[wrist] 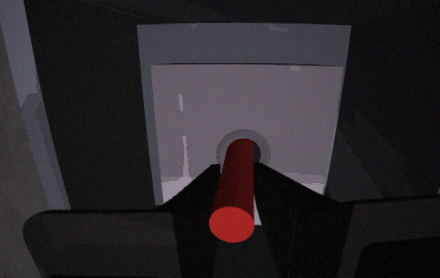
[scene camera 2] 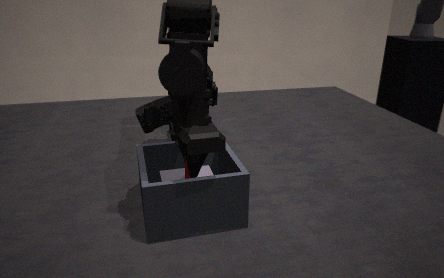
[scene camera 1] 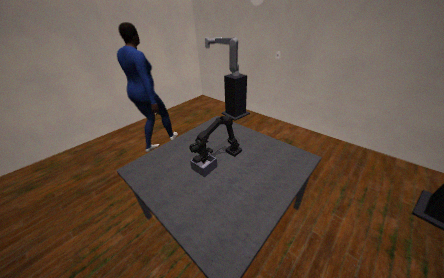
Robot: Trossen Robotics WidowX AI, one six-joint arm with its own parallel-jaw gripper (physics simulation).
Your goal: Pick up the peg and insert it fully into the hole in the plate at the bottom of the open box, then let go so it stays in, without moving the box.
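Pixels of known places: gripper, between the fingertips: (wrist: 236, 172) (scene camera 2: 192, 175) (scene camera 1: 203, 162); arm's base, origin of its link: (scene camera 1: 233, 149).
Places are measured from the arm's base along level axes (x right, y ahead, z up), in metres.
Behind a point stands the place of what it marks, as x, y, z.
The open grey box (scene camera 1: 204, 170) @[-0.077, 0.385, 0.038] (scene camera 2: 196, 210) @[0.003, 0.410, 0.013] (wrist: 15, 45) @[0.053, 0.416, 0.064] stands on the table, with a pale plate (scene camera 2: 171, 175) @[0.046, 0.315, 0.024] (wrist: 210, 100) @[0.040, 0.353, 0.024] at its bottom. The hole (wrist: 257, 152) @[0.015, 0.322, 0.015] in the plate has a darker ring around it. My gripper (scene camera 1: 202, 159) @[0.009, 0.334, 0.033] (scene camera 2: 195, 171) @[0.009, 0.334, 0.033] (wrist: 236, 172) @[0.009, 0.334, 0.033] reaches down into the box and is shut on the red peg (scene camera 2: 187, 169) @[0.017, 0.341, 0.047] (wrist: 236, 185) @[0.020, 0.337, 0.065], with a finger on each side. In the wrist view the peg's far end overlaps the left part of the hole, with a dark sliver showing at its right. Whether that end is inside the hole cannot be told.
Box walls stand close around the fingers. The box rests on the large grey table (scene camera 1: 240, 200) @[-0.431, 0.323, -0.034] (scene camera 2: 320, 200) @[-0.223, 0.321, -0.034] in front of the arm's base (scene camera 1: 233, 150) @[-0.019, 0.021, 0.013]. A person in blue (scene camera 1: 137, 75) and another arm on a black pedestal (scene camera 1: 235, 95) are beyond the table.
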